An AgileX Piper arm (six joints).
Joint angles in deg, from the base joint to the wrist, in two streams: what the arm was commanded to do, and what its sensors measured. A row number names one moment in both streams.
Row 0, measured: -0.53 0.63 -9.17 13.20 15.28 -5.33
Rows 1 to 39, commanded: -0.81 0.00 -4.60 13.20 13.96 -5.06; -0.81 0.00 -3.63 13.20 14.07 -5.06; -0.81 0.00 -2.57 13.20 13.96 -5.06; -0.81 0.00 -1.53 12.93 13.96 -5.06; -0.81 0.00 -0.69 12.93 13.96 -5.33; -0.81 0.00 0.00 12.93 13.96 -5.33; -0.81 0.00 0.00 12.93 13.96 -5.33; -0.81 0.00 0.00 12.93 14.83 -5.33; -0.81 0.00 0.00 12.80 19.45 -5.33; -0.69 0.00 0.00 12.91 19.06 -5.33; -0.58 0.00 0.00 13.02 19.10 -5.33; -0.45 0.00 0.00 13.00 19.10 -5.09; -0.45 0.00 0.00 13.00 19.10 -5.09; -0.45 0.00 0.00 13.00 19.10 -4.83; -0.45 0.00 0.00 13.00 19.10 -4.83; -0.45 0.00 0.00 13.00 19.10 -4.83; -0.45 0.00 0.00 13.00 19.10 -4.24; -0.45 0.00 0.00 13.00 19.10 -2.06; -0.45 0.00 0.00 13.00 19.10 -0.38; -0.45 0.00 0.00 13.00 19.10 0.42; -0.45 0.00 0.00 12.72 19.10 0.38; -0.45 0.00 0.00 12.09 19.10 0.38; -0.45 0.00 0.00 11.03 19.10 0.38; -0.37 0.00 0.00 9.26 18.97 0.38; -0.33 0.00 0.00 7.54 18.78 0.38; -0.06 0.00 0.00 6.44 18.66 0.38; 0.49 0.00 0.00 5.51 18.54 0.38; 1.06 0.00 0.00 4.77 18.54 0.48; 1.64 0.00 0.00 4.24 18.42 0.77; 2.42 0.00 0.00 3.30 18.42 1.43; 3.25 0.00 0.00 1.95 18.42 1.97; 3.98 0.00 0.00 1.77 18.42 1.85; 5.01 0.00 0.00 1.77 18.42 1.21; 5.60 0.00 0.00 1.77 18.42 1.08; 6.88 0.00 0.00 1.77 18.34 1.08; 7.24 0.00 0.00 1.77 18.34 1.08; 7.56 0.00 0.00 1.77 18.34 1.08; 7.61 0.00 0.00 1.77 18.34 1.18; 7.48 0.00 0.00 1.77 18.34 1.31
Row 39, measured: 6.77 0.30 -0.36 2.46 19.13 1.11
